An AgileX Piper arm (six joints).
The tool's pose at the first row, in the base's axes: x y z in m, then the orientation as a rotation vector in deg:
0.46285, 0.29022, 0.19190, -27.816, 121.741, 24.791
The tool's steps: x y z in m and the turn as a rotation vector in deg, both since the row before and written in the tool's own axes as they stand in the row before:
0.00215, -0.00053, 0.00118, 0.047, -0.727, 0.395
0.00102, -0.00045, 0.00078, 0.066, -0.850, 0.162
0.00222, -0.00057, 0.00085, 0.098, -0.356, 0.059
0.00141, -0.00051, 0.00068, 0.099, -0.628, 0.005
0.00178, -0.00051, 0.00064, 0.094, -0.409, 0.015
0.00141, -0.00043, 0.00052, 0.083, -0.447, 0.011
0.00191, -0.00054, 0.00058, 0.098, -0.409, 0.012
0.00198, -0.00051, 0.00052, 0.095, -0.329, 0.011
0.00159, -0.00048, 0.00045, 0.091, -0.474, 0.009
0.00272, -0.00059, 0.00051, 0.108, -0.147, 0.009
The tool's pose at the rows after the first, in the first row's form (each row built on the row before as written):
0.46279, 0.28993, 0.18941, -27.152, 121.176, 25.079
0.46302, 0.28974, 0.18808, -26.683, 120.418, 25.230
0.46275, 0.28930, 0.18569, -26.455, 120.107, 25.212
0.46276, 0.28896, 0.18408, -26.199, 119.517, 25.201
0.46257, 0.28856, 0.18217, -26.003, 119.140, 25.169
0.46245, 0.28823, 0.18065, -25.806, 118.724, 25.152
0.46219, 0.28776, 0.17865, -25.611, 118.347, 25.114
0.46185, 0.28729, 0.17662, -25.444, 118.046, 25.067
0.46164, 0.28687, 0.17496, -25.238, 117.604, 25.043
0.46100, 0.28624, 0.17228, -25.120, 117.480, 24.956

